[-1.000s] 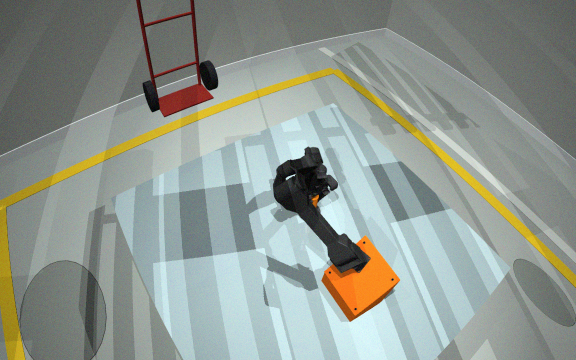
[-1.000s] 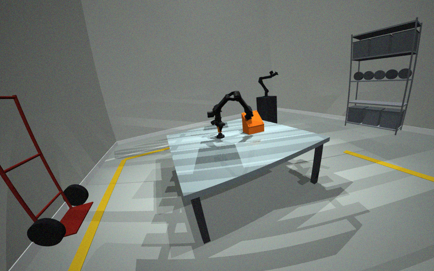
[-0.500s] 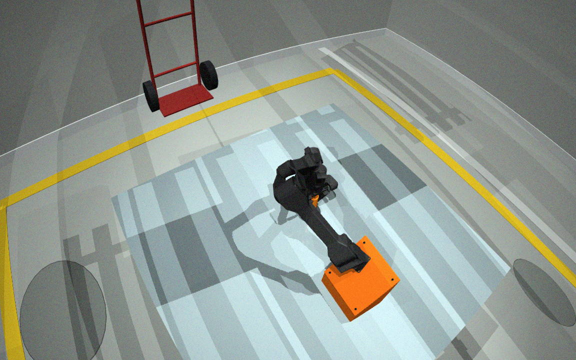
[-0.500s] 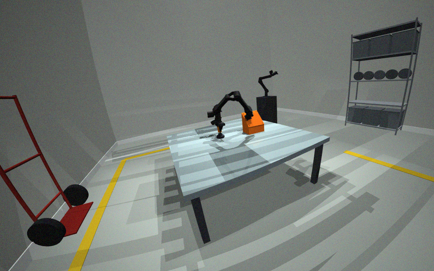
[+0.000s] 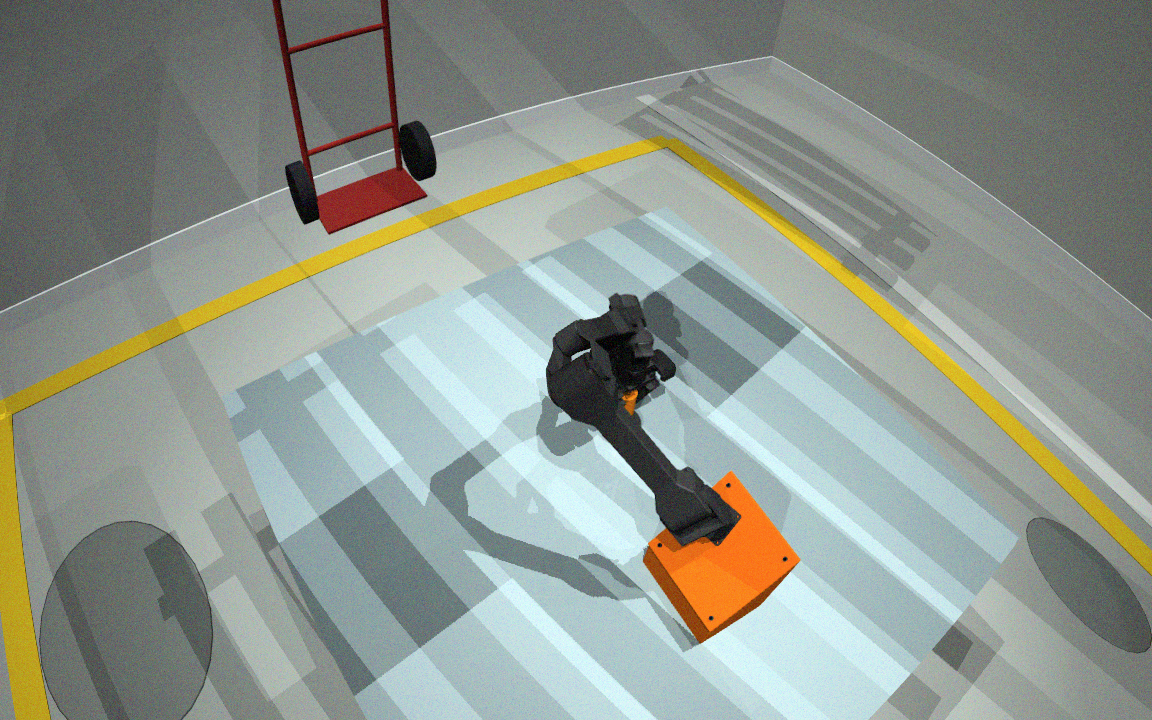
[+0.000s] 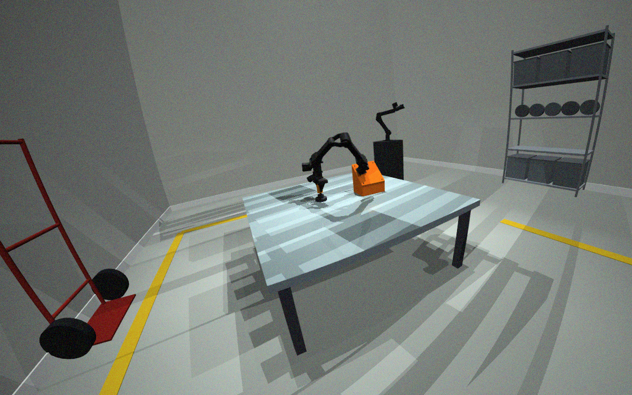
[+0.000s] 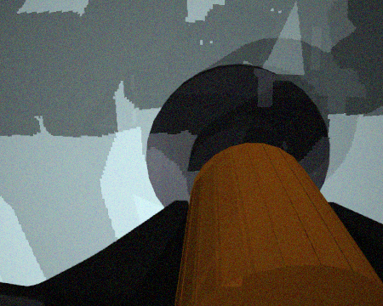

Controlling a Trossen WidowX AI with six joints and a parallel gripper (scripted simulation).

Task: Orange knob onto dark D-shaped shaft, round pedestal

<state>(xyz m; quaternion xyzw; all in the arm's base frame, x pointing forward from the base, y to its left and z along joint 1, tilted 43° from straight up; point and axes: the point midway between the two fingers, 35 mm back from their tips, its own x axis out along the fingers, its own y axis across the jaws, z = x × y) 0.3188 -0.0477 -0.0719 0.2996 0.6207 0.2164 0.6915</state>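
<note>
Now: gripper tip 20 mm below the orange knob. The rest, counted from my gripper tip: round dark pedestal: 40 mm below.
</note>
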